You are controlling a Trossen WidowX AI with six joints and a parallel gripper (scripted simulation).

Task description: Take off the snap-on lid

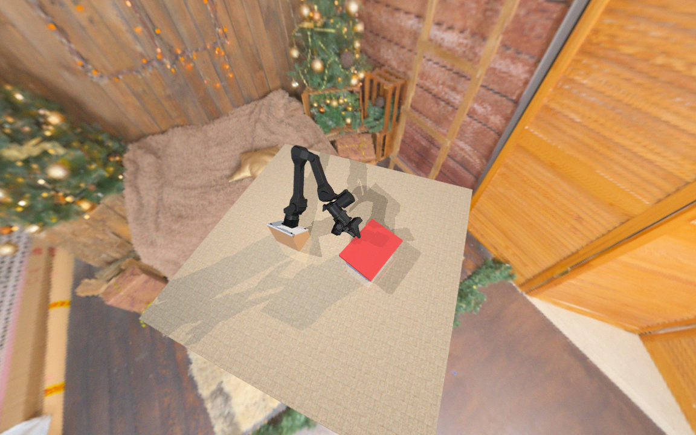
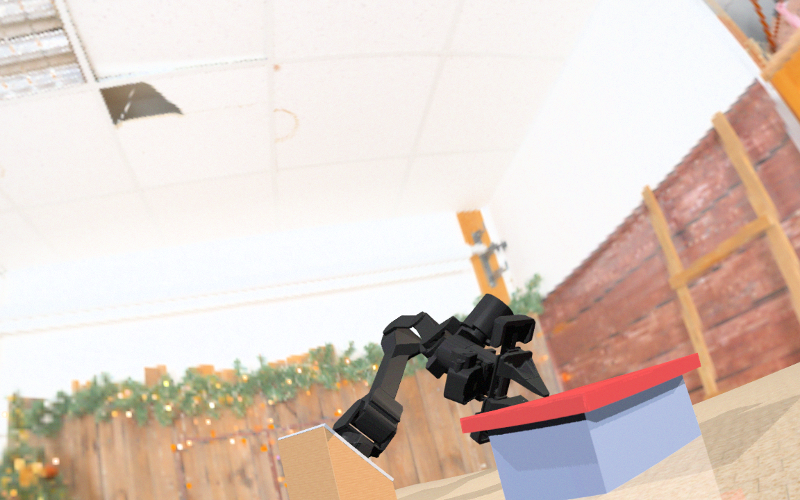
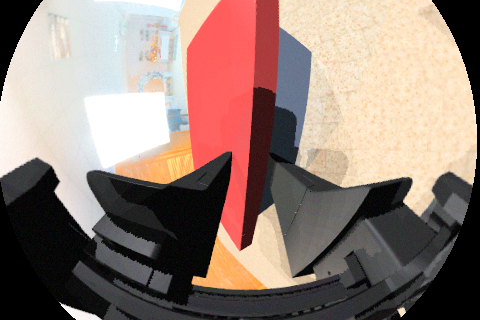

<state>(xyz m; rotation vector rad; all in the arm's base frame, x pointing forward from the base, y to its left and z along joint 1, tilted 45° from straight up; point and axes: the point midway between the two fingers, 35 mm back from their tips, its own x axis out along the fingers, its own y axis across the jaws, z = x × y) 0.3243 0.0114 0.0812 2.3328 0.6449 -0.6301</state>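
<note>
My gripper tip is 7 cm short of the red lid and 2 cm to the left of it. Also, from my gripper tip: pale blue storage box: 7 cm ahead, 2 cm to the right, 6 cm below.
</note>
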